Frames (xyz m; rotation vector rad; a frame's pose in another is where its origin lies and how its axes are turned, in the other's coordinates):
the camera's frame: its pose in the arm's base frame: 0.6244 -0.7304 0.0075 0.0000 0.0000 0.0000
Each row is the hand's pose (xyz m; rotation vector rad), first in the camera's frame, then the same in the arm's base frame.
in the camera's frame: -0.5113 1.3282 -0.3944 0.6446 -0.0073 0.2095
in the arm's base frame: 0.1131 0.5978 -0.3869 0.6446 -0.0073 0.2095
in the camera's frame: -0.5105 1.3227 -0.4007 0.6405 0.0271 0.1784
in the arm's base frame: 0.1139 0.5923 -0.3932 0.6405 0.0271 0.1784
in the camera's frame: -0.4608 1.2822 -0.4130 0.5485 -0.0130 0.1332
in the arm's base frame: 0.1636 0.5518 -0.4055 0.5485 -0.0130 0.1332
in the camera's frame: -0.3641 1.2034 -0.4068 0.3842 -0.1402 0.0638
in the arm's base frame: 0.2603 0.4730 -0.3993 0.3842 -0.1402 0.0638
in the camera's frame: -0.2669 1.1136 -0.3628 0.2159 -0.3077 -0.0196
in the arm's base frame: 0.3575 0.3832 -0.3553 0.2159 -0.3077 -0.0196
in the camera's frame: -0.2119 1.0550 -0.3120 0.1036 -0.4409 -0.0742
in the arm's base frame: 0.4125 0.3246 -0.3045 0.1036 -0.4409 -0.0742
